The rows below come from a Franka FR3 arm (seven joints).
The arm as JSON. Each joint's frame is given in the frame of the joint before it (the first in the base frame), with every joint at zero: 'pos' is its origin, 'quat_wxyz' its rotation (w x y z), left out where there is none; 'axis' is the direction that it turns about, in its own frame. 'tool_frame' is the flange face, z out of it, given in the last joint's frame.
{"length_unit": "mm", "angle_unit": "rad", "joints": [
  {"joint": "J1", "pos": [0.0, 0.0, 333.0], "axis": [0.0, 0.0, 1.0]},
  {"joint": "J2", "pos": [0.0, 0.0, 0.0], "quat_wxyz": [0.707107, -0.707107, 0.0, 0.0], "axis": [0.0, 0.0, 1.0]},
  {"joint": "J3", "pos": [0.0, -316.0, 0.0], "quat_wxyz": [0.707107, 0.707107, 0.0, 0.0], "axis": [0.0, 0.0, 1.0]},
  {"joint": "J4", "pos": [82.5, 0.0, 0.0], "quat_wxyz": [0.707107, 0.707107, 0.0, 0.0], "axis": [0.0, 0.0, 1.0]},
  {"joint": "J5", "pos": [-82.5, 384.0, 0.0], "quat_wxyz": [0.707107, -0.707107, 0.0, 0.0], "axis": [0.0, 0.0, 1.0]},
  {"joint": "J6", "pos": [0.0, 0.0, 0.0], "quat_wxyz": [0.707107, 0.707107, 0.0, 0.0], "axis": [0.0, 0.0, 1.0]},
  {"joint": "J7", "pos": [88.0, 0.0, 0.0], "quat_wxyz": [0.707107, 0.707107, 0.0, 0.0], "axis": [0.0, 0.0, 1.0]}
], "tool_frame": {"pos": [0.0, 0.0, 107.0]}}
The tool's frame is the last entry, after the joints.
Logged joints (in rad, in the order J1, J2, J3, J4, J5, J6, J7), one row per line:
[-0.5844 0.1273 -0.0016 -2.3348 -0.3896 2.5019 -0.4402]
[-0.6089 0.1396 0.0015 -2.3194 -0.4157 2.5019 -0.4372]
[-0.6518 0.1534 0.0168 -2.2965 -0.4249 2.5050 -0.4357]
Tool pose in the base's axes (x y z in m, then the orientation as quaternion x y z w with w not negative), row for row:
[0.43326 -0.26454 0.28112 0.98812 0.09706 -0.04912 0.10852]
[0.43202 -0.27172 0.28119 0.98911 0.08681 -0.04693 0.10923]
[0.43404 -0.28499 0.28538 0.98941 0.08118 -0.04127 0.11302]
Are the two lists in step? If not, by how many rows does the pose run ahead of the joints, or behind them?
The pose runs 2 rows behind the joints: the pose in row i belongs to the joints in row i - 2.
